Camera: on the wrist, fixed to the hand. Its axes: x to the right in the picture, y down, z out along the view.
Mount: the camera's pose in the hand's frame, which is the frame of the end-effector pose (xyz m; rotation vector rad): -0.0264 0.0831 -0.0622 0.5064 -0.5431 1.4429
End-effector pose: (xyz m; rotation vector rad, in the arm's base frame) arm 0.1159 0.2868 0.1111 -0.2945 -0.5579 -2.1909
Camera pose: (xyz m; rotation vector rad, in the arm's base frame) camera 0.1961 0.2285 0.0706 -0.7265 -0.8005 -0.5382
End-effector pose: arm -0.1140 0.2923 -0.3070 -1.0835 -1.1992 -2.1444
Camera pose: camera -0.0666 0.1963 -0.3063 -1.5705 -0.6316 -0.4466
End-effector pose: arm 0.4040 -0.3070 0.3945 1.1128 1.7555 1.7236
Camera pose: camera 0.3906 -0.3741 0.4769 -2.4947 -0.7464 -0.9252
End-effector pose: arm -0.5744 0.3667 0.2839 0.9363 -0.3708 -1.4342
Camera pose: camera -0.4777 0.4008 0.3147 0.3767 -1.4941 -0.1840
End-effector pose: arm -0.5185 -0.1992 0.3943 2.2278 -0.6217 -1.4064
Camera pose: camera -0.4837 -0.2435 0.4854 0.9154 -2.2992 -0.9707
